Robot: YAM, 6 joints.
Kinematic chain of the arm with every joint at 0, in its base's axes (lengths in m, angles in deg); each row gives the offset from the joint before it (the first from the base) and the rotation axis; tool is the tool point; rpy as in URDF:
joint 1: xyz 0 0 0.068 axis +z
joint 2: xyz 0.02 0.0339 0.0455 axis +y
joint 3: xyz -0.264 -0.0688 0 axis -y
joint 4: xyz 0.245 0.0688 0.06 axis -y
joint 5: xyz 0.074 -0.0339 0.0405 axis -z
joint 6: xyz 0.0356 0 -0.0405 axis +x
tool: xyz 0 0 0 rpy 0 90 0
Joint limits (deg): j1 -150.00..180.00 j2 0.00..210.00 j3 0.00..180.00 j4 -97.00..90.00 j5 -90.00..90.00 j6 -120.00..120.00
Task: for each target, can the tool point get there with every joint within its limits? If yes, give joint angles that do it. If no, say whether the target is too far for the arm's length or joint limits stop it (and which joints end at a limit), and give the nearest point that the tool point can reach.
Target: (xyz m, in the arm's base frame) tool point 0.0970 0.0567 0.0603
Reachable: yes | joints 15.69 111.21 23.54 -55.71 -52.83 -62.20
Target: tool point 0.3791 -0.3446 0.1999
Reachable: yes | joints -44.54 150.89 150.89 -80.94 -34.69 73.56
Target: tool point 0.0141 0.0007 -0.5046
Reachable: no: joint limits stop it (at a limit: joint 2) | nearest point 0.0913 0.0045 -0.3444 | short by 0.178 m
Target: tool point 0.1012 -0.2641 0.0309
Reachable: yes | joints -62.01 123.63 32.14 48.92 75.91 -98.73
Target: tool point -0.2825 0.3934 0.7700
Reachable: no: too far | nearest point -0.2225 0.3098 0.6245 | short by 0.178 m
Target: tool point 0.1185 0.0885 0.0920
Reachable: yes | joints 24.03 89.93 23.17 -41.18 -66.15 85.79
